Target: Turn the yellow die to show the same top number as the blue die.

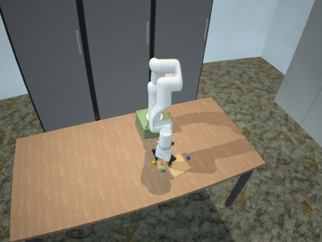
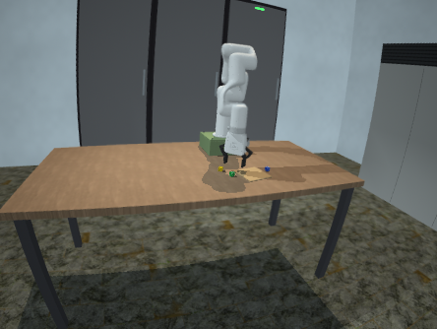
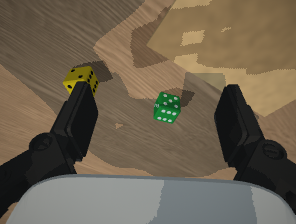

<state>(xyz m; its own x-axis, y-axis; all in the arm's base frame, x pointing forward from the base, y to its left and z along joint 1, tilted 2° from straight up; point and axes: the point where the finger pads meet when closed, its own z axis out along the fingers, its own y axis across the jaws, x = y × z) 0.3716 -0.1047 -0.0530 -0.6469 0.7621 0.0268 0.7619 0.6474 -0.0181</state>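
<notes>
The green die is 40 mm below my hand, 30 mm ahead of it and 20 mm to the right of it. From my hand the other things lie so: blue die: 190 mm to the left, 40 mm below, 20 mm ahead; then yellow die: 50 mm to the right, 40 mm below, 40 mm behind; then tan mat: 90 mm to the left, 50 mm below, 40 mm ahead.
</notes>
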